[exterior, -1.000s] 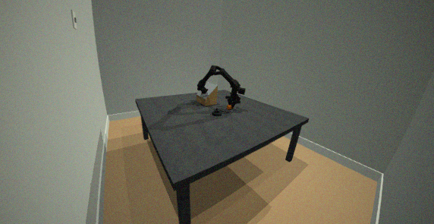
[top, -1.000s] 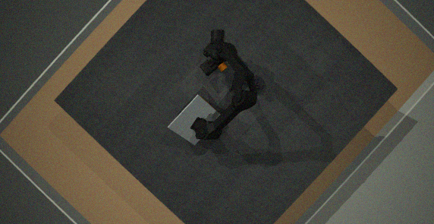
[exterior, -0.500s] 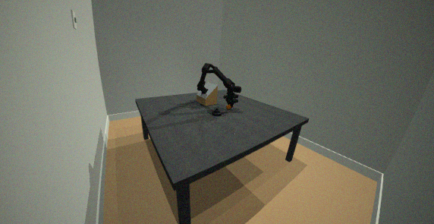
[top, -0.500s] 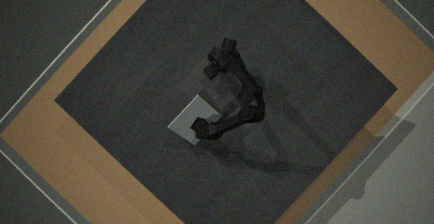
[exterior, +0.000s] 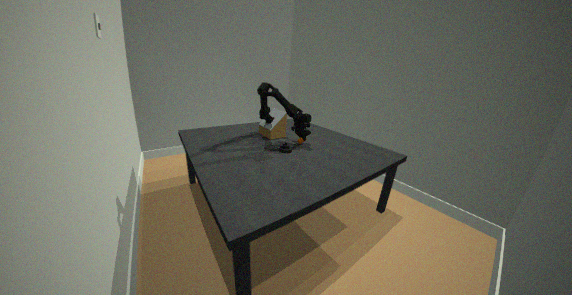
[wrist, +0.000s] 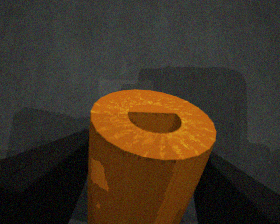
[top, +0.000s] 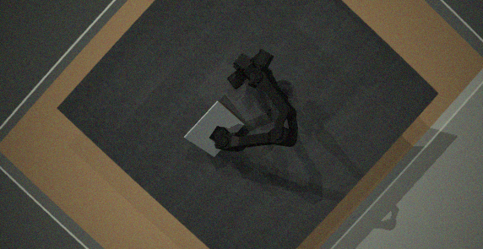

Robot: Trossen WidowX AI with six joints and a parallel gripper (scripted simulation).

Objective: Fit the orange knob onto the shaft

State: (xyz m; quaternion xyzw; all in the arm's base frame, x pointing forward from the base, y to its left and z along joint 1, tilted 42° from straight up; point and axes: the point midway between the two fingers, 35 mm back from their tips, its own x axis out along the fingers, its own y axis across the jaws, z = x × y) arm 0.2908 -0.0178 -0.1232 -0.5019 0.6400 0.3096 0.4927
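My gripper tip is 21 cm to the left of the shaft and 2 cm short of it. Also, from my gripper tip: orange knob 1 cm to the right.
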